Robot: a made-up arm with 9 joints. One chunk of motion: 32 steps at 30 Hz.
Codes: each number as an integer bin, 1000 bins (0 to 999) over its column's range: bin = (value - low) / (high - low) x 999, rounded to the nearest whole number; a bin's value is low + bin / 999 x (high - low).
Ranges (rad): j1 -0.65..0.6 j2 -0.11..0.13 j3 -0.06..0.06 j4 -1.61..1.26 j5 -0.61..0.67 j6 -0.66..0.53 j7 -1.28..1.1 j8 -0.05..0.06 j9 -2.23..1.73
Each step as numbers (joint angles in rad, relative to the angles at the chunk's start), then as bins.
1 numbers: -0.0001 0.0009 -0.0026 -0.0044 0.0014 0.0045 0.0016 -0.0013 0.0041
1 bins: 519 462 478 559 477 558 538 442 564
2 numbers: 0.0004 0.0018 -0.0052 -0.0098 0.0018 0.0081 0.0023 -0.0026 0.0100
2 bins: 520 465 456 557 477 561 538 430 565
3 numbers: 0.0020 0.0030 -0.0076 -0.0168 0.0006 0.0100 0.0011 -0.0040 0.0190
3 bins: 521 470 436 555 477 562 538 418 567
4 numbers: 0.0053 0.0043 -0.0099 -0.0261 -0.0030 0.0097 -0.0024 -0.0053 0.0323
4 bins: 524 476 417 551 474 562 536 406 571
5 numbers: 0.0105 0.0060 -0.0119 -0.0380 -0.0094 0.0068 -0.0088 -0.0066 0.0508
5 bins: 528 483 400 547 469 560 534 394 575
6 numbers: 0.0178 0.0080 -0.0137 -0.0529 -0.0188 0.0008 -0.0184 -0.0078 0.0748
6 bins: 534 491 385 542 461 555 530 383 581
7 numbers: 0.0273 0.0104 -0.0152 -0.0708 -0.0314 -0.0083 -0.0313 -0.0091 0.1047
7 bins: 541 501 373 536 452 547 524 371 589
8 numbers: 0.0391 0.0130 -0.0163 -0.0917 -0.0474 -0.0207 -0.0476 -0.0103 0.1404
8 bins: 551 512 364 528 439 537 517 361 598
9 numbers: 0.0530 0.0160 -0.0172 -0.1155 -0.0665 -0.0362 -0.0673 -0.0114 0.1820
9 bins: 562 524 356 520 424 524 509 351 608
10 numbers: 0.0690 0.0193 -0.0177 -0.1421 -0.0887 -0.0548 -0.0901 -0.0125 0.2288
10 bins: 575 538 352 511 407 508 499 341 620
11 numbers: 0.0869 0.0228 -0.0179 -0.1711 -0.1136 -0.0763 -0.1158 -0.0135 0.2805
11 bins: 589 553 350 501 387 490 489 331 633
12 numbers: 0.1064 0.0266 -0.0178 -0.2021 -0.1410 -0.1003 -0.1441 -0.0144 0.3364
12 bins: 605 569 351 490 366 470 477 323 647
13 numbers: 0.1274 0.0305 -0.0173 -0.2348 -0.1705 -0.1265 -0.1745 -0.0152 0.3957
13 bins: 621 585 355 479 343 448 464 316 662
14 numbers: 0.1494 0.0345 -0.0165 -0.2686 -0.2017 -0.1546 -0.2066 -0.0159 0.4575
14 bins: 639 601 362 467 319 424 451 310 678
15 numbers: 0.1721 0.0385 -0.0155 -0.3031 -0.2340 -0.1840 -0.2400 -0.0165 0.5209
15 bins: 657 618 370 455 293 400 437 304 694
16 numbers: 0.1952 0.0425 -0.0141 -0.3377 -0.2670 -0.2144 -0.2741 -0.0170 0.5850
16 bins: 675 635 382 443 268 374 422 300 710
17 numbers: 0.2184 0.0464 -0.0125 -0.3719 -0.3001 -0.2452 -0.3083 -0.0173 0.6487
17 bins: 694 651 395 431 242 348 408 297 726
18 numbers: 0.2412 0.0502 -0.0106 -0.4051 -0.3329 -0.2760 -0.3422 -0.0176 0.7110
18 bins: 712 667 411 419 216 322 394 294 742
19 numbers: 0.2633 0.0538 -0.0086 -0.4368 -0.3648 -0.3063 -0.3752 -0.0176 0.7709
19 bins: 730 682 428 408 191 297 380 294 757
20 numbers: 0.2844 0.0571 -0.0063 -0.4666 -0.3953 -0.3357 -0.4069 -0.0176 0.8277
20 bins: 747 696 447 398 168 272 366 294 771
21 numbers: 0.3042 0.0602 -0.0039 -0.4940 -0.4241 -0.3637 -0.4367 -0.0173 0.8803
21 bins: 763 708 467 388 145 249 354 297 785
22 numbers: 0.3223 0.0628 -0.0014 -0.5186 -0.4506 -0.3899 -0.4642 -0.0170 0.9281
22 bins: 777 719 488 380 124 227 342 300 797
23 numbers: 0.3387 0.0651 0.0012 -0.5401 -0.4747 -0.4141 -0.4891 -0.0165 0.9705
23 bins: 790 729 509 372 106 206 332 304 807
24 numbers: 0.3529 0.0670 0.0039 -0.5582 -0.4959 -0.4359 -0.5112 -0.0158 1.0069
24 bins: 802 737 532 366 89 188 323 311 817
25 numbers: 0.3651 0.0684 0.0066 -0.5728 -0.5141 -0.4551 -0.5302 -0.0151 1.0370
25 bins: 811 743 554 361 75 172 315 317 824
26 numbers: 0.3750 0.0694 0.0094 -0.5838 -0.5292 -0.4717 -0.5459 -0.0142 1.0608
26 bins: 819 747 578 357 63 158 308 325 830
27 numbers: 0.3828 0.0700 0.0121 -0.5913 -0.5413 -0.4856 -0.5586 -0.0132 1.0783
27 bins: 825 749 600 355 54 146 303 334 835
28 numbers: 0.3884 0.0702 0.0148 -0.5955 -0.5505 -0.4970 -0.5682 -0.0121 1.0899
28 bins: 830 750 623 353 46 137 299 344 838
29 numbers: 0.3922 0.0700 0.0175 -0.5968 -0.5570 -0.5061 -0.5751 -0.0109 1.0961
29 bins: 833 749 645 353 41 129 296 355 839
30 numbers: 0.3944 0.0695 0.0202 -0.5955 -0.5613 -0.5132 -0.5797 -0.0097 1.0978
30 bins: 835 747 668 353 38 123 294 366 840
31 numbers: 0.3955 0.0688 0.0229 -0.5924 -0.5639 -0.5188 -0.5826 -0.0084 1.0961
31 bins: 836 744 690 354 36 119 293 378 839
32 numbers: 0.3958 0.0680 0.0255 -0.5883 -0.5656 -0.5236 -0.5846 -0.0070 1.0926
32 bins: 836 741 712 356 35 115 292 391 838
